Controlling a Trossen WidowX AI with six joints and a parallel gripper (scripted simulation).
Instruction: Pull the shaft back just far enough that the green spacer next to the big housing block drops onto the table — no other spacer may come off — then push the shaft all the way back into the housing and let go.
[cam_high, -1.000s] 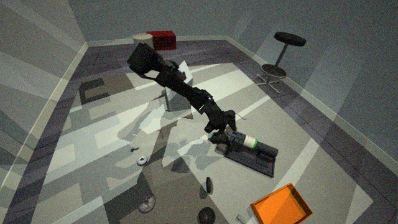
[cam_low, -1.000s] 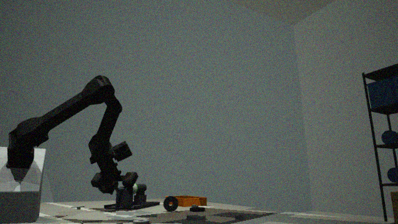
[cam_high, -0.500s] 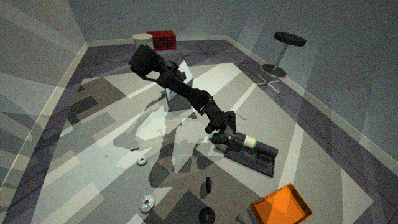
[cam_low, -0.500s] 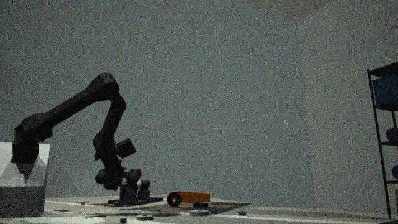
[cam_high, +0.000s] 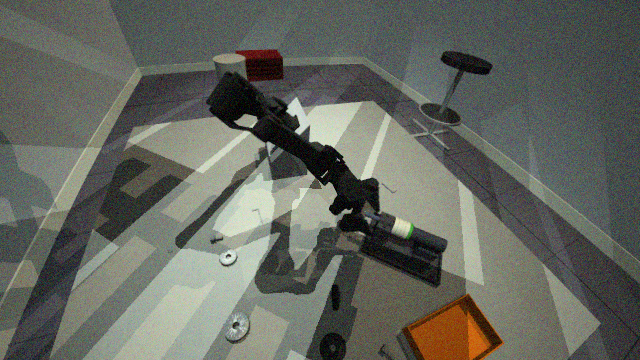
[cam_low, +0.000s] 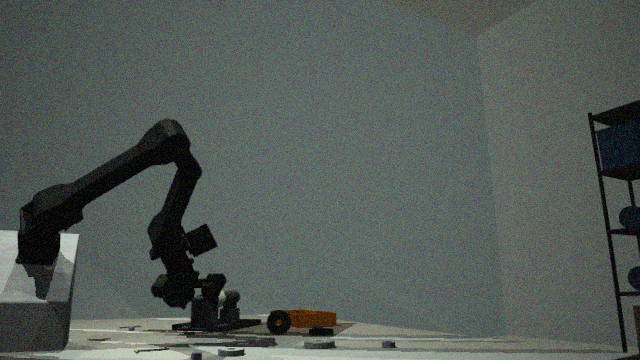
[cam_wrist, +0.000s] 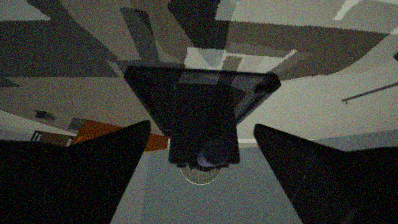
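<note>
My gripper tip is 20 mm short of the shaft, 30 mm to the right of it and 20 mm below it. From my gripper tip the other things lie so: green spacer (60 mm ahead, 70 mm to the left, 20 mm above); then orange tray (310 mm ahead, 80 mm to the left, 50 mm below); then white spacer (40 mm ahead, 50 mm to the left, 20 mm above).
</note>
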